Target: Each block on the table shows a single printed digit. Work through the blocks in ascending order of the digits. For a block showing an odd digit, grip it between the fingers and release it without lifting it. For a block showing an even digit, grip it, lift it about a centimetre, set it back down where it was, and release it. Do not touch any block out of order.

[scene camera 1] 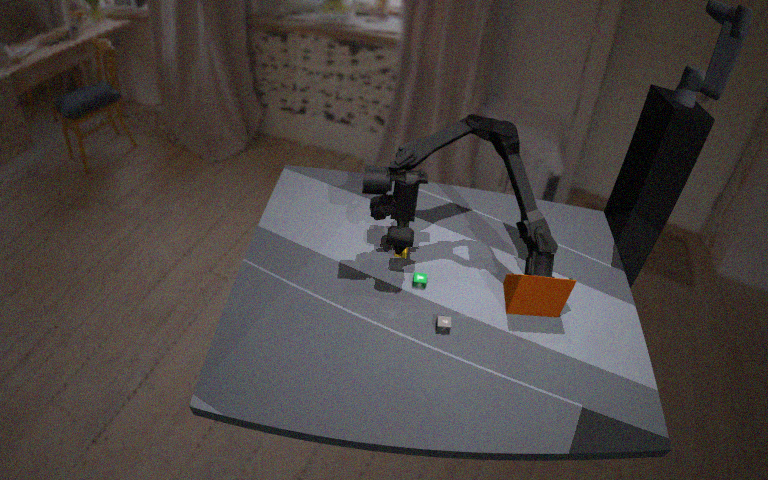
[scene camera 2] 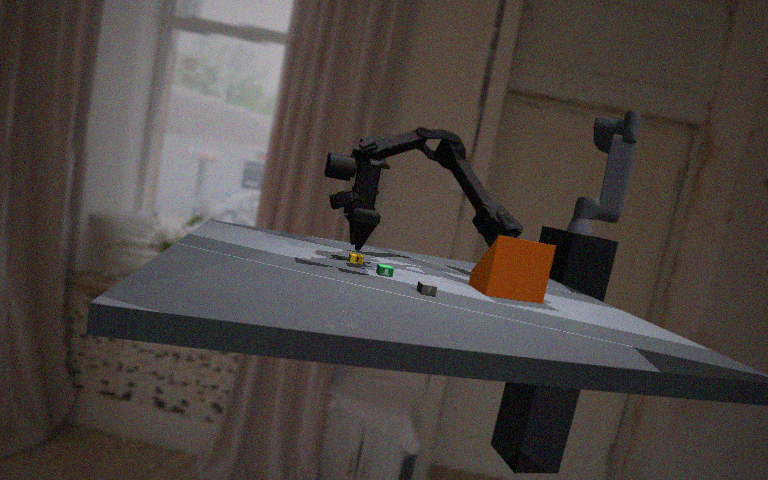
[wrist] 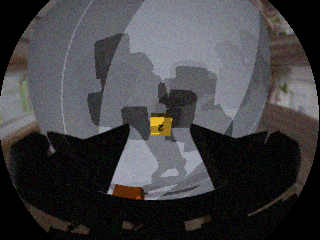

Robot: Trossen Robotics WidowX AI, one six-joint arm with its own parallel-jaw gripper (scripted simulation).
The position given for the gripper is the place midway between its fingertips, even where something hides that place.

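Note:
What you'd see is the gripper (scene camera 2: 354, 247), and it's there in scene camera 1 too, the gripper (scene camera 1: 399, 242), as well as in the wrist view, again the gripper (wrist: 160, 127). The gripper's open and it's holding nothing.

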